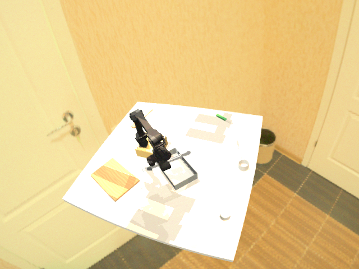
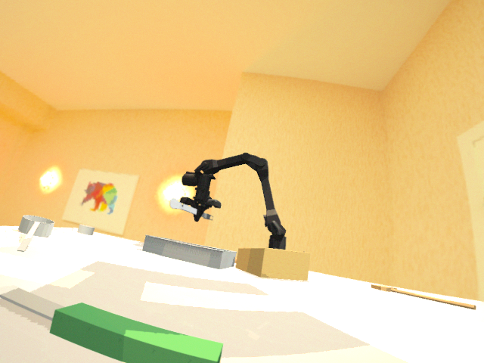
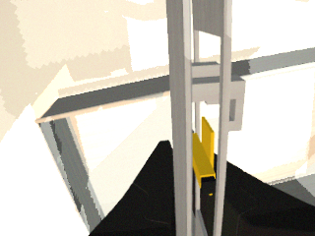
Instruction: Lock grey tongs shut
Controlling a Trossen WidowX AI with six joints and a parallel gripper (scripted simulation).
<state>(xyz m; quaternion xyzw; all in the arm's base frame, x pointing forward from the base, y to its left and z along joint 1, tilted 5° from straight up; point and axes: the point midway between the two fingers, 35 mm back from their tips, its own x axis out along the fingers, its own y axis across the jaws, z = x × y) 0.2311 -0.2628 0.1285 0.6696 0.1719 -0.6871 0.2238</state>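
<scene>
Right now the yellow lock piece is 2 cm behind my gripper tip, 1 cm to the right of it and 4 cm above it. From my gripper tip the other things lie so: grey roasting tin 4 cm ahead, 10 cm to the left, 12 cm below; then wooden board 42 cm behind, 2 cm to the right, 15 cm below; then white dish 41 cm ahead, 25 cm to the right, 14 cm below.
</scene>
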